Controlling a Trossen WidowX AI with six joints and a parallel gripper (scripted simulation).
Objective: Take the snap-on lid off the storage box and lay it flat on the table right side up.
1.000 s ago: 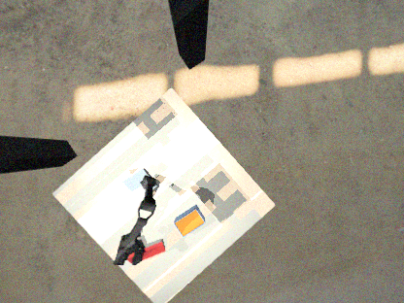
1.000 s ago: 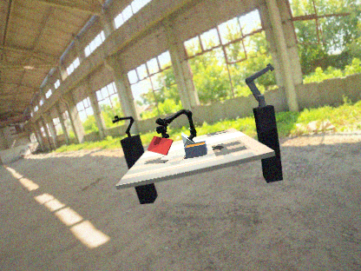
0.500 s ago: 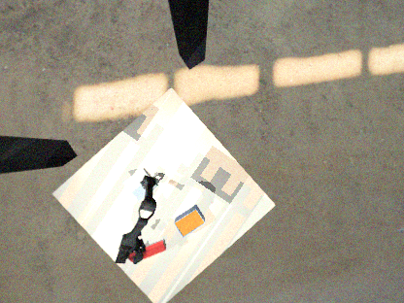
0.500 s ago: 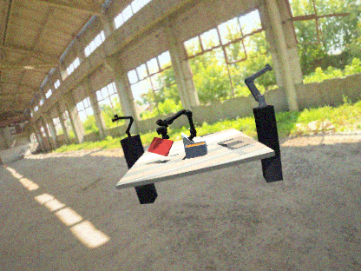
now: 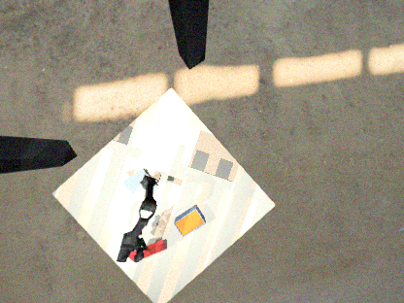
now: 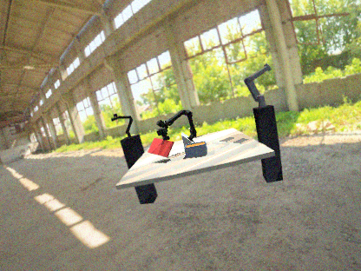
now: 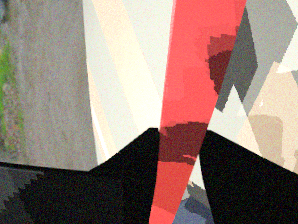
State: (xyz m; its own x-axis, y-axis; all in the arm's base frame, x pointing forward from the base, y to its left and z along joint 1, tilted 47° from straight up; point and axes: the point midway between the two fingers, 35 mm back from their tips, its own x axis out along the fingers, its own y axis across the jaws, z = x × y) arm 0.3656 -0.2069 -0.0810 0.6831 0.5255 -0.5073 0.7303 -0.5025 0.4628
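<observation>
Right now my gripper tip is 50 mm short of the red lid, 40 mm to the left of it and 50 mm above it. The rest, counted from my gripper tip: storage box 60 mm ahead, 320 mm to the left, 140 mm below.
</observation>
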